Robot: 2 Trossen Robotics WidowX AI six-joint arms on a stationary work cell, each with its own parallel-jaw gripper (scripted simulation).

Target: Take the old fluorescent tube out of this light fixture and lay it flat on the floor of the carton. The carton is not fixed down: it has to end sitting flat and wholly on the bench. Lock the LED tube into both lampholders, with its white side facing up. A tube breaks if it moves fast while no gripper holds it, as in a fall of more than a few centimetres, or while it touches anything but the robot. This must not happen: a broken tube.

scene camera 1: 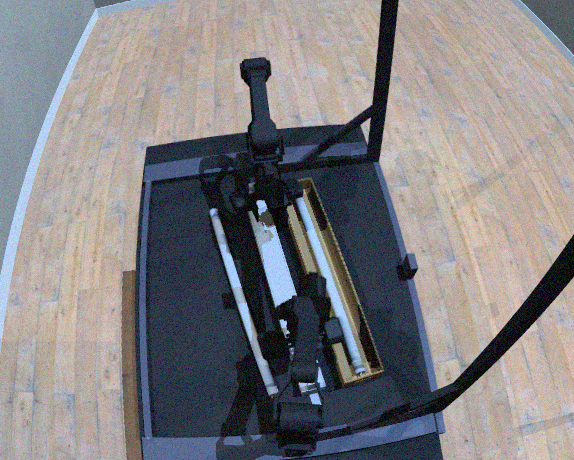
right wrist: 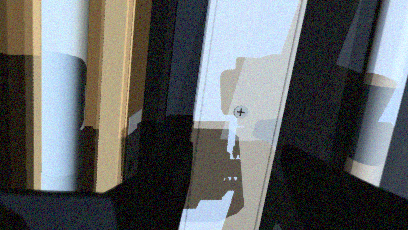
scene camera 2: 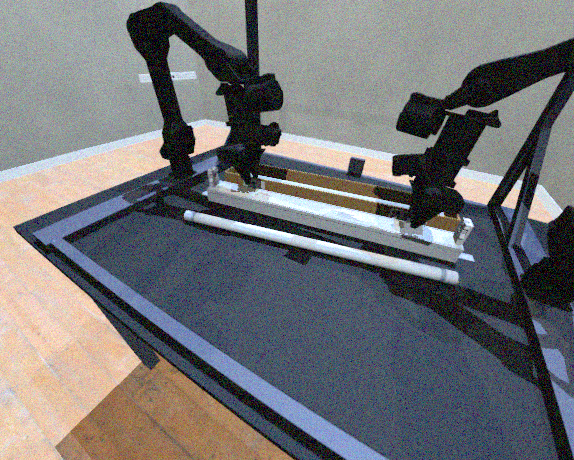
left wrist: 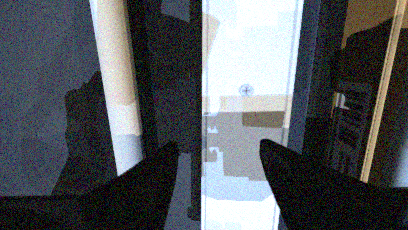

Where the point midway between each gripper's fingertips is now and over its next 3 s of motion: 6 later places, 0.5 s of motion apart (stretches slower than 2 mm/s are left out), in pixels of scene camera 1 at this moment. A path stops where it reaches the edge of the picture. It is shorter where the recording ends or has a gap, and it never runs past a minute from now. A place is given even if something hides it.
My left gripper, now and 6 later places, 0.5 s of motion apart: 295, 348; 270, 373; 267, 377; 267, 377; 266, 373; 266, 372; 266, 372
My right gripper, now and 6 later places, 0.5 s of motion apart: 266, 218; 221, 220; 217, 226; 218, 226; 217, 220; 216, 218; 216, 218
